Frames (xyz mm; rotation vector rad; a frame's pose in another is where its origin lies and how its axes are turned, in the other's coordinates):
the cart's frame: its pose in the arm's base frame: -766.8 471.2 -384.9 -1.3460 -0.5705 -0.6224
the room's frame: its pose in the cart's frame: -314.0 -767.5 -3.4 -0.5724 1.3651 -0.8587
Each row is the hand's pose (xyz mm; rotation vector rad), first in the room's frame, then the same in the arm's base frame.
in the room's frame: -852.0 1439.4 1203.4 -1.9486 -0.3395 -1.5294
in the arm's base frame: 491.2 -0.5 -69.6 1.2185 -1.0483 0.8588
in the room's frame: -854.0 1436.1 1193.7 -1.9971 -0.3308 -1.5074
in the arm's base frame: 484.6 2.8 -77.0 1.2122 -1.0867 0.8267
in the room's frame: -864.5 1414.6 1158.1 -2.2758 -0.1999 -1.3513
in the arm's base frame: 456.6 23.8 -101.8 1.1170 -1.3348 0.6618
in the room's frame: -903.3 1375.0 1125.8 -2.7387 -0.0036 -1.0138
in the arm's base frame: 436.3 77.5 -130.5 0.9447 -1.7080 0.3075
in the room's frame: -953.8 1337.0 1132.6 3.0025 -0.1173 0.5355
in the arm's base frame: 447.1 140.1 -134.2 0.7782 -1.9985 -0.1445
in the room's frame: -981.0 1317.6 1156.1 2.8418 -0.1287 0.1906
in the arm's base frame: 465.7 174.0 -121.0 0.6849 -2.1256 -0.4619
